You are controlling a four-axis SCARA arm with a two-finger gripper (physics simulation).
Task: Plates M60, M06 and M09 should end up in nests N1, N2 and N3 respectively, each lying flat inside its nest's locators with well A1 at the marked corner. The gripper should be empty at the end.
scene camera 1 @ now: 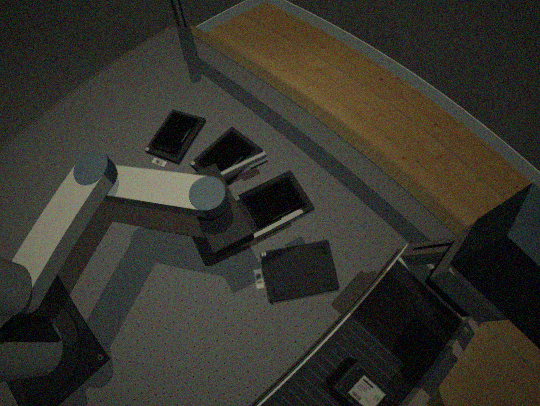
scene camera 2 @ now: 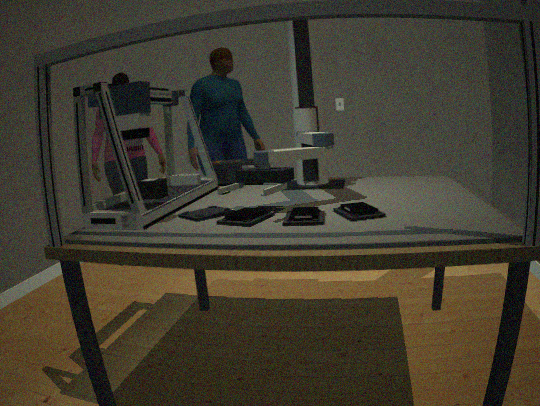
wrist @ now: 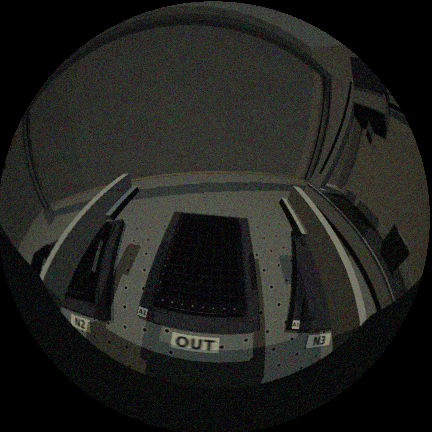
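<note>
My gripper is open and empty, its fingers apart above the OUT nest. A dark well plate lies in that nest, below the fingers, and looks flat. Nest N3 holds no plate; its A1 tag is at the near left corner in the wrist view. A dark plate sits in nest N2, partly behind a finger. Another dark plate sits in nest N1. No plate names are readable.
A framed instrument with a dark ribbed deck stands beside N3. A dark box with a white label lies on that deck. A tall post rises behind the table. Two people stand behind the table in scene camera 2.
</note>
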